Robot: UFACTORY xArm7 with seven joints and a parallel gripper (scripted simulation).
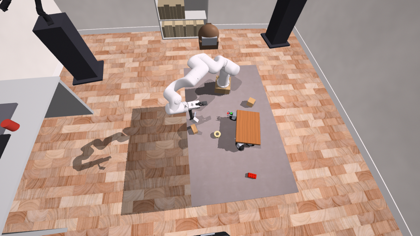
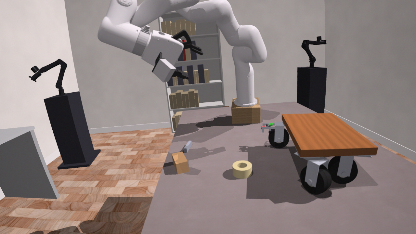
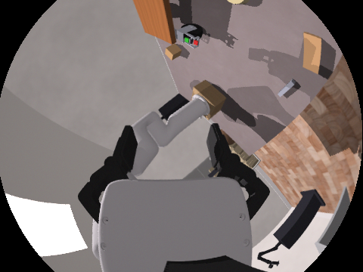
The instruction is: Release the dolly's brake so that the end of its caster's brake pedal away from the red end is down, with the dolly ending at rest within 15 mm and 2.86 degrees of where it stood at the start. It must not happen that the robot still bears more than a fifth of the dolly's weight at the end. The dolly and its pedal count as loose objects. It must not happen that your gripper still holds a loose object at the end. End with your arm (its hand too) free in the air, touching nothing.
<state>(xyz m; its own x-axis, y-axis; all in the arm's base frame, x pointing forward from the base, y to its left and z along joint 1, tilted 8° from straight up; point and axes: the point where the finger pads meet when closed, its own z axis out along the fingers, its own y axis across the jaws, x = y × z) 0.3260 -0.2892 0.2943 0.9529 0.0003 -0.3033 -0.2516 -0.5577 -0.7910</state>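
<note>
The brake pedal is 260 mm to the left of my hand, 250 mm below it and 10 mm behind it. The rest, counted from my hand: grey bar: 320 mm below, 110 mm behind, 40 mm to the right; then red brick: 540 mm ahead, 320 mm below, 280 mm to the left; then cream tape roll: 320 mm below, 130 mm ahead, 110 mm to the left.
</note>
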